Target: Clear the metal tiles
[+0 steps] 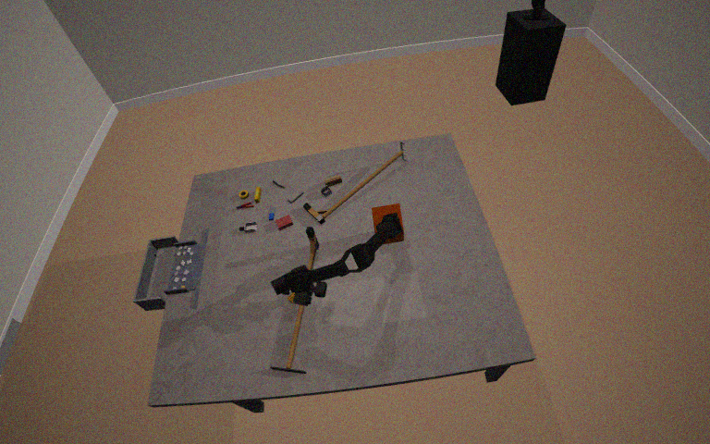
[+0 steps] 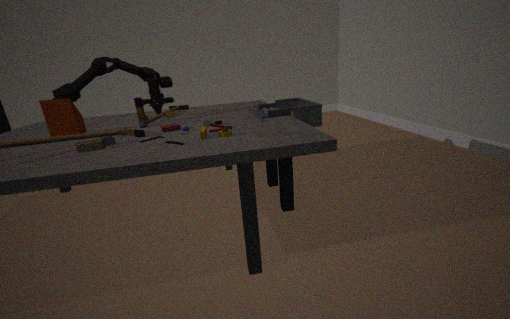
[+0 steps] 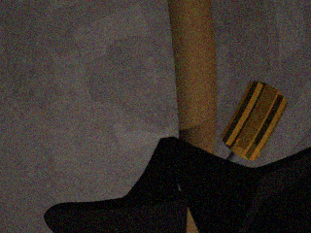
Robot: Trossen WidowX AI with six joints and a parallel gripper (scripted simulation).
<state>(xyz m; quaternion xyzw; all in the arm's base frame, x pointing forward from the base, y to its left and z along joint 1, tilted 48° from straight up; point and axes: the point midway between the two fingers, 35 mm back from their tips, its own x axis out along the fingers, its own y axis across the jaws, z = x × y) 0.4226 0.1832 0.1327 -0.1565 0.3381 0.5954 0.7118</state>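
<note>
The long scraper lies 2 cm ahead of my gripper tip, 2 cm to the left of it and 5 cm above it. From my gripper tip the other things lie so: blue piece: 14 cm ahead, 51 cm to the right, 1 cm below; yellow screwdriver: 6 cm ahead, 2 cm to the right; red block: 8 cm ahead, 43 cm to the right.
</note>
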